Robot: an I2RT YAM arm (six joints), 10 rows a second.
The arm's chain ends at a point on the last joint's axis. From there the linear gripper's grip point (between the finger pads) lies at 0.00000 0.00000 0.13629 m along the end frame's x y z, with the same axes.
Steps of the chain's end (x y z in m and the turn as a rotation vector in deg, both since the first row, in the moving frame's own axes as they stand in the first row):
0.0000 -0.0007 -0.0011 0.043 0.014 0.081
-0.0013 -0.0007 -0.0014 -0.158 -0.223 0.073
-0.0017 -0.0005 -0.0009 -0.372 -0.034 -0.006
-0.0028 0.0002 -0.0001 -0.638 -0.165 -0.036
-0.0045 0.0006 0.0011 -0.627 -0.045 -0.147
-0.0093 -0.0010 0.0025 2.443 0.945 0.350
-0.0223 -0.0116 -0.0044 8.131 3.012 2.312
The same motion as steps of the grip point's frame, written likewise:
0.0000 -0.0008 -0.0011 0.043 0.014 0.081
-0.0018 -0.0003 -0.0014 -0.158 -0.223 0.073
-0.0018 0.0004 -0.0009 -0.372 -0.034 -0.006
-0.0032 0.0017 -0.0001 -0.638 -0.165 -0.036
-0.0046 0.0021 0.0011 -0.627 -0.045 -0.147
-0.0070 -0.0068 0.0024 2.443 0.945 0.350
-0.0148 -0.0307 -0.0060 8.131 3.012 2.312

